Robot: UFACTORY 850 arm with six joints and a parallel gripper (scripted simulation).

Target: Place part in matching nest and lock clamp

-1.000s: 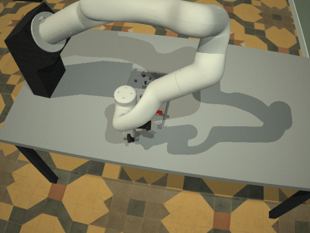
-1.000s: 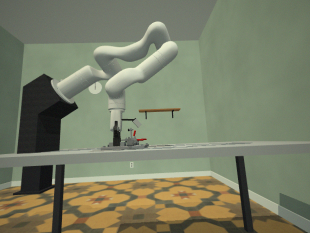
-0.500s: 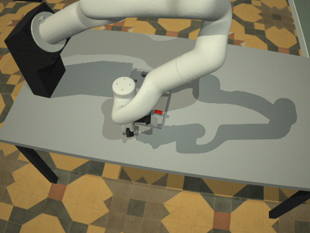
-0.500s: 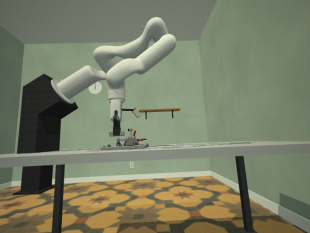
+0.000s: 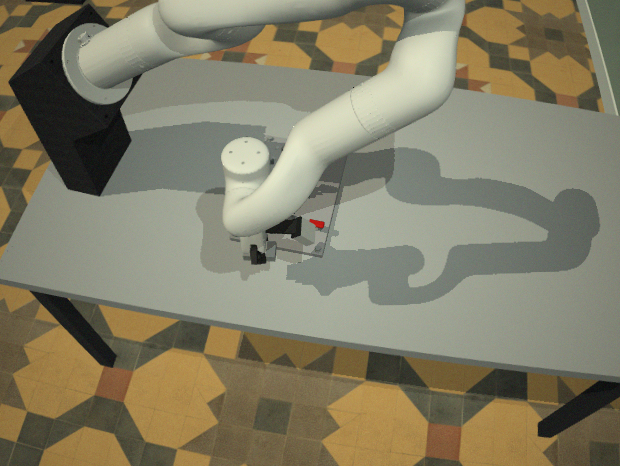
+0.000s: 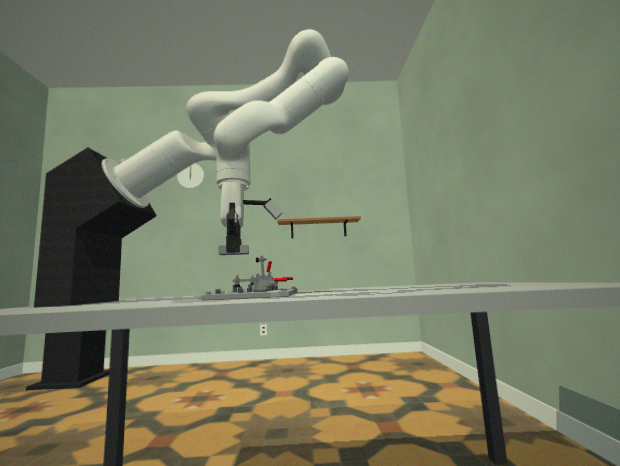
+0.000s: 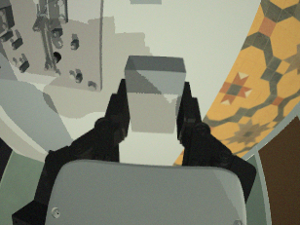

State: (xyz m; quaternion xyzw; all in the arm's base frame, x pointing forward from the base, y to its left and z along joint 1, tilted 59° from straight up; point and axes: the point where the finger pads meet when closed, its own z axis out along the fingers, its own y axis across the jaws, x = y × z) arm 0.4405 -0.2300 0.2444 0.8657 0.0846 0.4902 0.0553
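The grey fixture plate is 26 cm to the left of my hand and 13 cm below it. Round my hand: grey block part: 1 cm below.
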